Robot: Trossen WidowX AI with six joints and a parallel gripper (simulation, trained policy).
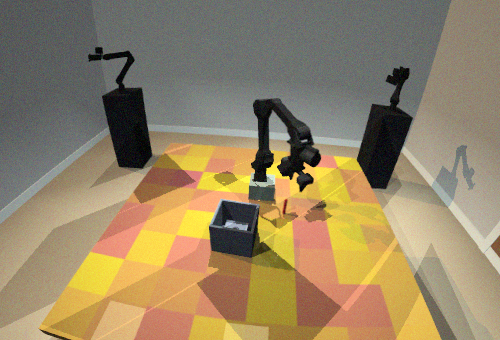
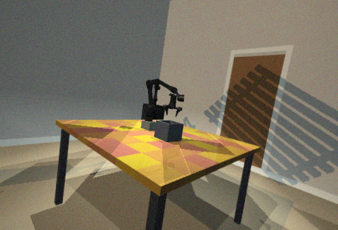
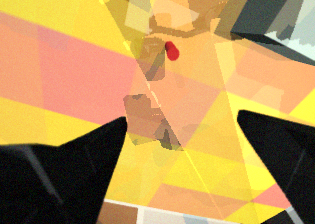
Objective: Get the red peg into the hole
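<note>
Right now the red peg is 110 mm below my gripper tip, 30 mm to the right of it and 10 mm ahead of it. From my gripper tip the other things lie so: grey plate 240 mm to the right, 190 mm ahead, 110 mm below.
</note>
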